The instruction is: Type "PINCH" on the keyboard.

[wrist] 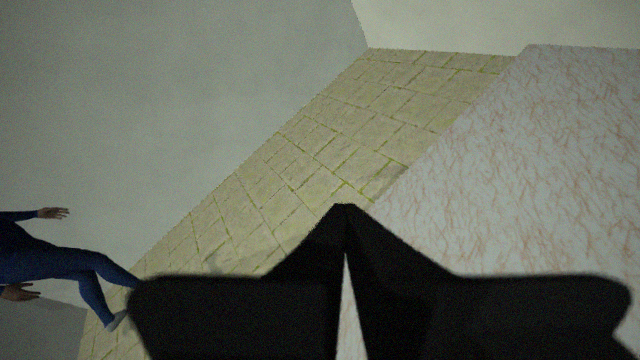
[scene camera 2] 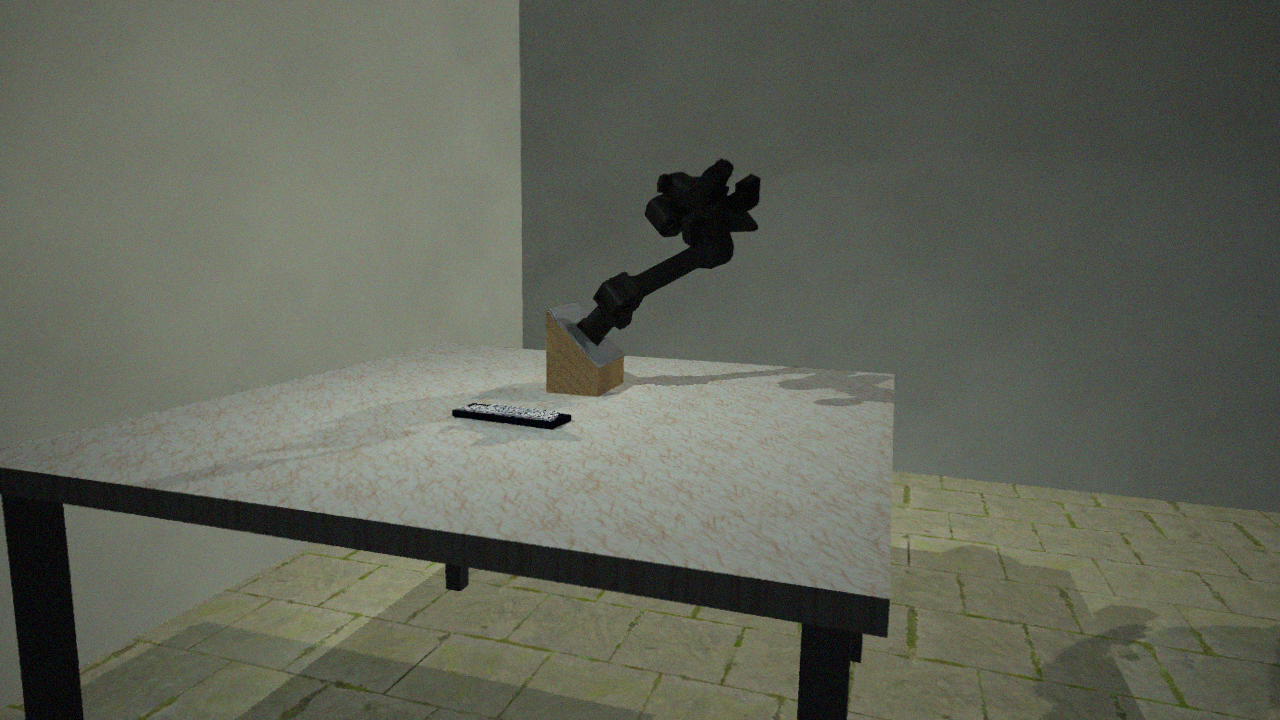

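Pixels of known places: gripper, between the fingertips: [wrist: 343, 213] [scene camera 2: 756, 228]; arm's base, origin of its link: [scene camera 2: 590, 332].
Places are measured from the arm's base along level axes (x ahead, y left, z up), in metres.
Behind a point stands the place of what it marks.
Observation:
A black keyboard [scene camera 2: 512, 414] {x 0.358, y -0.055, z -0.108 m} with pale keys lies flat on the table, in front of the arm's wooden base block in the scene view. Its separate letters are too small to read, and it does not show in the wrist view. My gripper [wrist: 343, 213] {x 0.239, y 0.365, z 0.232 m} is shut, its two black fingertips touching with no object between them. In the scene view the dark arm is raised high above the table, up and to the right of the keyboard and well apart from it; the fingers are hard to make out there.
The wooden base block [scene camera 2: 572, 365] {x 0.094, y -0.015, z -0.060 m} with a grey slanted top carries the arm. The table [scene camera 2: 698, 483] {x 0.623, y 0.312, z -0.124 m} [wrist: 550, 165] {x 0.573, y 0.368, z -0.124 m} has a dark edge, with tiled floor [scene camera 2: 1011, 573] [wrist: 320, 165] beyond it. A person in blue [wrist: 50, 260] shows at the left of the wrist view, beyond the table.

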